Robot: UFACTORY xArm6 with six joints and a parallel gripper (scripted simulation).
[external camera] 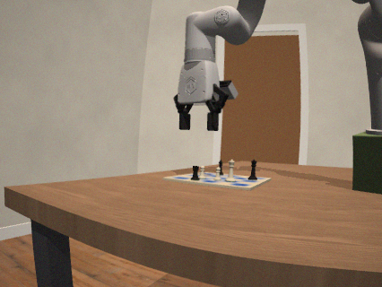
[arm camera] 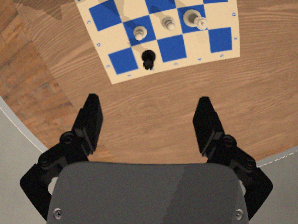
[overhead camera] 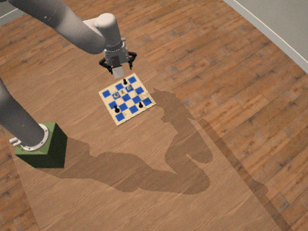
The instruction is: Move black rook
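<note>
Right now the blue-and-cream chessboard is 13 cm below my hand, 8 cm to the right of it and 3 cm behind it.
</note>
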